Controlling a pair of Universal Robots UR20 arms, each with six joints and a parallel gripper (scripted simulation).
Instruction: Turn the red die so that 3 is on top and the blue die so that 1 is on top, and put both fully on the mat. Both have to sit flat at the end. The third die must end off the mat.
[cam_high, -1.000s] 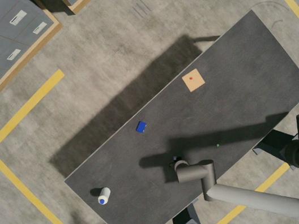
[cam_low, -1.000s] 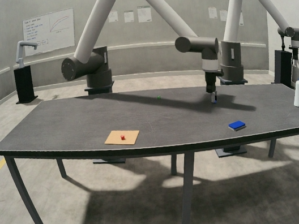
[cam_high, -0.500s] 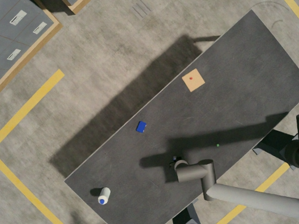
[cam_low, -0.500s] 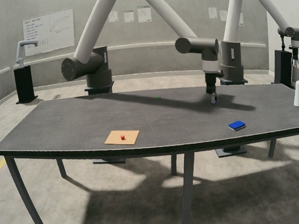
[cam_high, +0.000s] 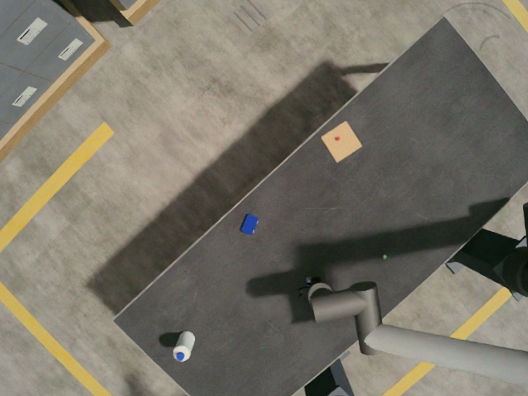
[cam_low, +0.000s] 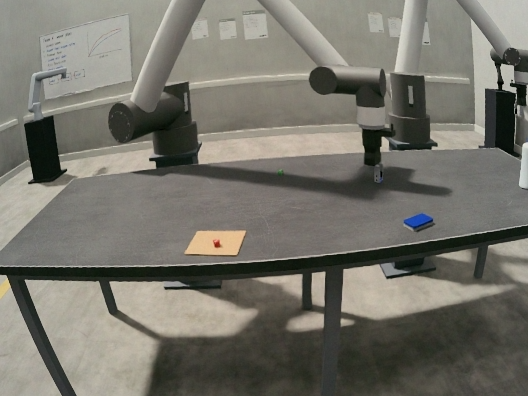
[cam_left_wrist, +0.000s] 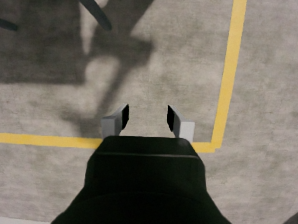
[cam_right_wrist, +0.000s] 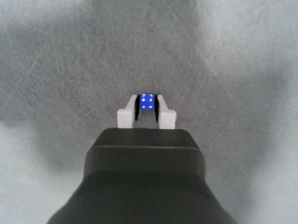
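Now: right hand 10 mm above the blue die. From my right hand the other things lie so: tan mat (430 mm ahead, 530 mm to the right, 20 mm below); then green die (140 mm behind, 360 mm to the right, 10 mm below); then red die (450 mm ahead, 520 mm to the right, 10 mm below).
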